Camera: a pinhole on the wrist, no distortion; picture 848 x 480 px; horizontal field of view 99.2 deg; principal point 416.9 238.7 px. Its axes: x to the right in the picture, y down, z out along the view. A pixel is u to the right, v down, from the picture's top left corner.
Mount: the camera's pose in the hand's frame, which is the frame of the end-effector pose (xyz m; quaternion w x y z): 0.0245 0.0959 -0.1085 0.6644 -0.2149 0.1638 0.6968
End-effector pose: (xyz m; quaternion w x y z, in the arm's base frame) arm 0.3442 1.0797 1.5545 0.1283 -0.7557 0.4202 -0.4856
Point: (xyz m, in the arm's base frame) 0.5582 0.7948 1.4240
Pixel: 243 67
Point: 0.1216 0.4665 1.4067
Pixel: outside the picture
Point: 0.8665 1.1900 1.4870
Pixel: outside the picture
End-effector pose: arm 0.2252 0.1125 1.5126 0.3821 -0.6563 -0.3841 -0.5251
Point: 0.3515 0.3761 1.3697
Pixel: 110 347
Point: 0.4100 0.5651 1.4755
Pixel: 93 206
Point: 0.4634 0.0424 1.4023
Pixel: 510 374
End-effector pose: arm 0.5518 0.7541 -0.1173 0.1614 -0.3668 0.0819 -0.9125
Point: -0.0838 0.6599 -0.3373
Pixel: behind the camera
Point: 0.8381 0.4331 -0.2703
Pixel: 584 413
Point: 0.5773 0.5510 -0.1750
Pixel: 552 224
